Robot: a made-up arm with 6 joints. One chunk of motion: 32 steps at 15 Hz.
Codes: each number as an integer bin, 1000 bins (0 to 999) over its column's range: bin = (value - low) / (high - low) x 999, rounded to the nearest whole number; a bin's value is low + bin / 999 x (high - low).
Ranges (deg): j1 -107.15..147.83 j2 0..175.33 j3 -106..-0 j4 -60.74..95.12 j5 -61.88..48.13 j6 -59.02..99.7
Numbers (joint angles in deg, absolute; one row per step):
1: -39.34 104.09 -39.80 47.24 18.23 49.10
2: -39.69 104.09 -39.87 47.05 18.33 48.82
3: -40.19 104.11 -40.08 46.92 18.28 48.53
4: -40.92 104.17 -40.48 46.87 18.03 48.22
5: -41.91 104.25 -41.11 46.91 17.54 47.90
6: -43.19 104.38 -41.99 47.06 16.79 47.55
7: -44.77 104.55 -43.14 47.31 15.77 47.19
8: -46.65 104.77 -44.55 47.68 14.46 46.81
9: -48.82 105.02 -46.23 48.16 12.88 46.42
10: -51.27 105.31 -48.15 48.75 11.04 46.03
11: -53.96 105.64 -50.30 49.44 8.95 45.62
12: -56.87 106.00 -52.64 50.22 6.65 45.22
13: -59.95 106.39 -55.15 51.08 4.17 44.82
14: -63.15 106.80 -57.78 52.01 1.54 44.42
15: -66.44 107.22 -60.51 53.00 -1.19 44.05
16: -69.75 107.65 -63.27 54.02 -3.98 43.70
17: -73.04 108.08 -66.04 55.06 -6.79 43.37
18: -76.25 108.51 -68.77 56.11 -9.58 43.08
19: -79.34 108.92 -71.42 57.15 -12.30 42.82
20: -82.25 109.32 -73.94 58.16 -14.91 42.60
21: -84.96 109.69 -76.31 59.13 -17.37 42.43
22: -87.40 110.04 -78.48 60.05 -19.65 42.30
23: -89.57 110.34 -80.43 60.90 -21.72 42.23
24: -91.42 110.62 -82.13 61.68 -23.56 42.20
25: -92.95 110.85 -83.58 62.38 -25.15 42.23
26: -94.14 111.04 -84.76 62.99 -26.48 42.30
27: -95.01 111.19 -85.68 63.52 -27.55 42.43
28: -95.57 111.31 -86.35 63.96 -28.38 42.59
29: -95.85 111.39 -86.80 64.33 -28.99 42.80
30: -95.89 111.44 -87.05 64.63 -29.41 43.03
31: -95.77 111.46 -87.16 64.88 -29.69 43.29
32: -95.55 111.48 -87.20 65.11 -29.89 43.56
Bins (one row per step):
1: 266 593 624 692 727 681
2: 264 593 623 691 728 679
3: 262 593 621 690 728 677
4: 259 594 617 690 726 675
5: 256 594 612 690 721 673
6: 251 595 603 691 714 671
7: 244 596 592 693 705 668
8: 237 597 579 695 693 666
9: 229 598 563 698 679 664
10: 219 600 545 702 662 661
11: 208 602 525 706 643 659
12: 197 604 503 711 622 656
13: 185 606 479 717 600 654
14: 172 609 454 723 576 651
15: 159 611 429 729 551 649
16: 147 613 403 736 526 647
17: 134 616 377 742 500 644
18: 121 618 351 749 475 643
19: 109 621 326 756 450 641
20: 98 623 302 762 427 640
21: 87 625 280 768 404 639
22: 77 627 259 774 383 638
23: 69 629 241 780 365 637
24: 62 630 225 785 348 637
25: 56 632 211 789 334 637
26: 51 633 200 793 321 638
27: 48 634 192 796 312 639
28: 45 634 185 799 304 640
29: 44 635 181 802 299 641
30: 44 635 179 804 295 642
31: 45 635 178 805 292 644
32: 45 635 177 807 291 646

